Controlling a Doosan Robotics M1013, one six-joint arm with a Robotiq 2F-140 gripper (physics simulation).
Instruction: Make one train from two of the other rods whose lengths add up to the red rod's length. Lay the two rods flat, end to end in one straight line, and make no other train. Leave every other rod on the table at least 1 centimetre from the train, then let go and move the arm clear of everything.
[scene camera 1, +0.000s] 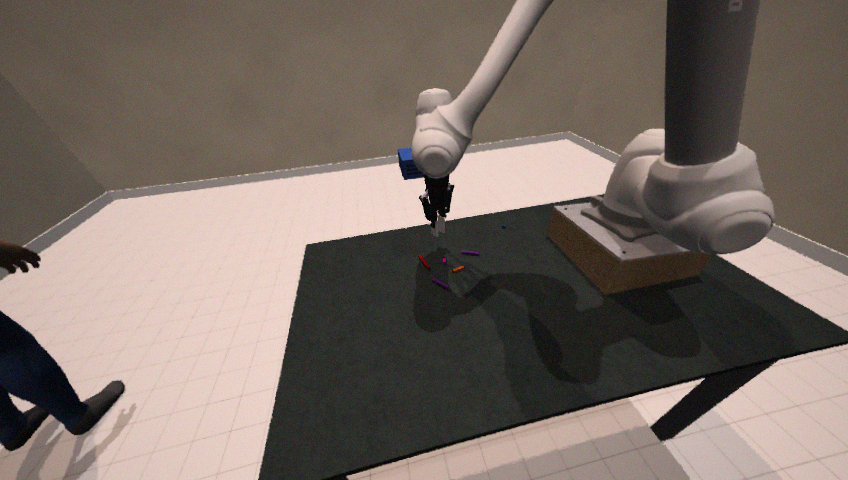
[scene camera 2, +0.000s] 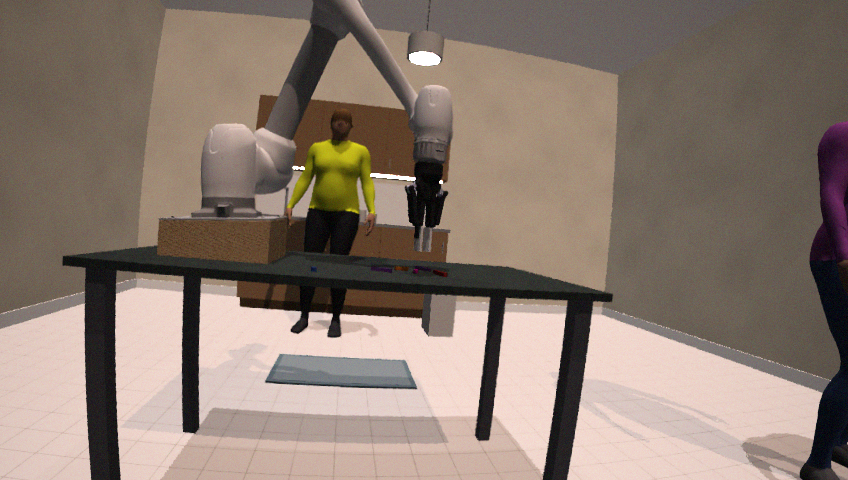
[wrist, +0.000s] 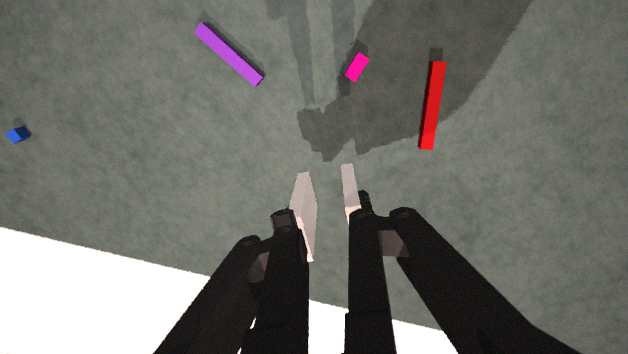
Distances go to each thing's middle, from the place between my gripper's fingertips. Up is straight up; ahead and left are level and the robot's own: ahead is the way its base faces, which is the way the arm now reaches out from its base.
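Scene:
Relative to the red rod (wrist: 436, 71), my gripper is 6 cm above it, 6 cm to the right of it and 8 cm short of it.

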